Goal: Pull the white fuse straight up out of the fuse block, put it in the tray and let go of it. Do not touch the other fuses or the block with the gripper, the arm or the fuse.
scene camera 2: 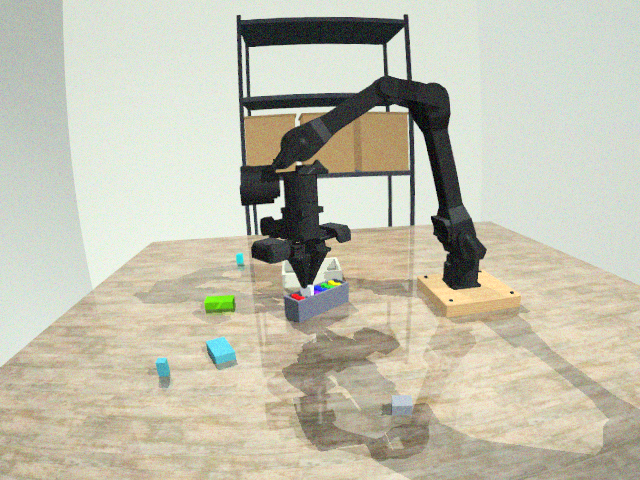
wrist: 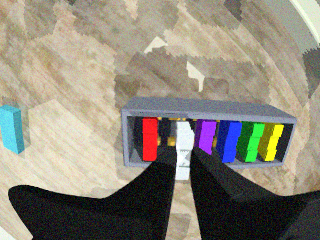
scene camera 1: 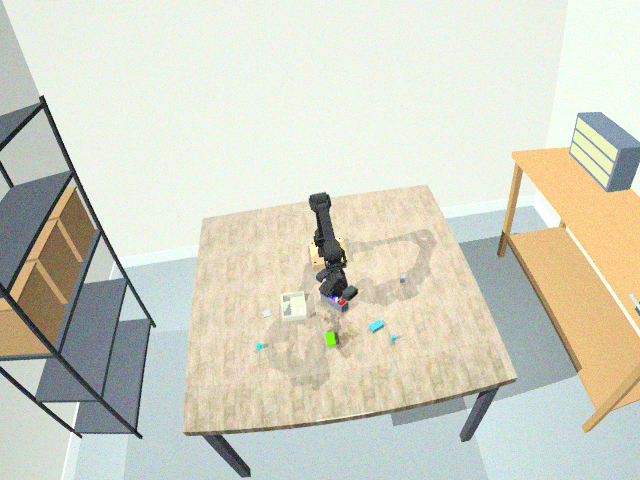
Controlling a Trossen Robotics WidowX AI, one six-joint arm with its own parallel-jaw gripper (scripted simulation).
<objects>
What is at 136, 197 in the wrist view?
My gripper.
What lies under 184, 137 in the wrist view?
A white fuse.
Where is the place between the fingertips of my gripper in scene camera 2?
At 306, 287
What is my gripper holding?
A white fuse.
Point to a white tray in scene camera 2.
330, 268
</objects>
